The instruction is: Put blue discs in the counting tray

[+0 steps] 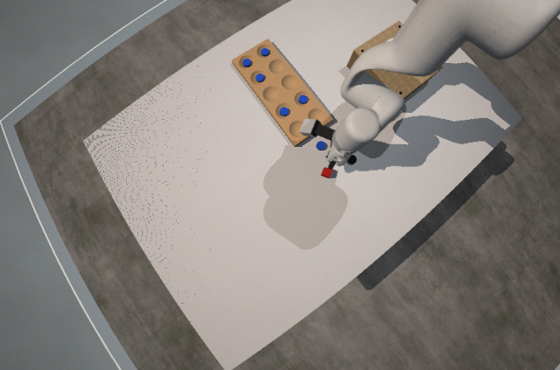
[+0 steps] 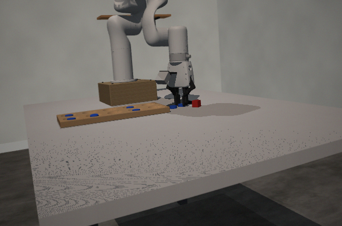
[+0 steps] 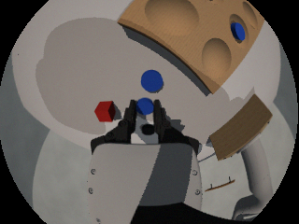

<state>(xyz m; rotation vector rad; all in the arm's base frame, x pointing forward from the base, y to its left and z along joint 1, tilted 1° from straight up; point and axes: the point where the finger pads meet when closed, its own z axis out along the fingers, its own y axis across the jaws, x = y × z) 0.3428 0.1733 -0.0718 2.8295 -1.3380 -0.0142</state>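
My hand is 270 mm to the left of the wooden counting tray, 40 mm short of it and 20 mm above it. The rest, counted from my hand: black disc 50 mm to the left, 50 mm behind, 20 mm below; red cube 50 mm ahead, 40 mm to the left, 10 mm below.
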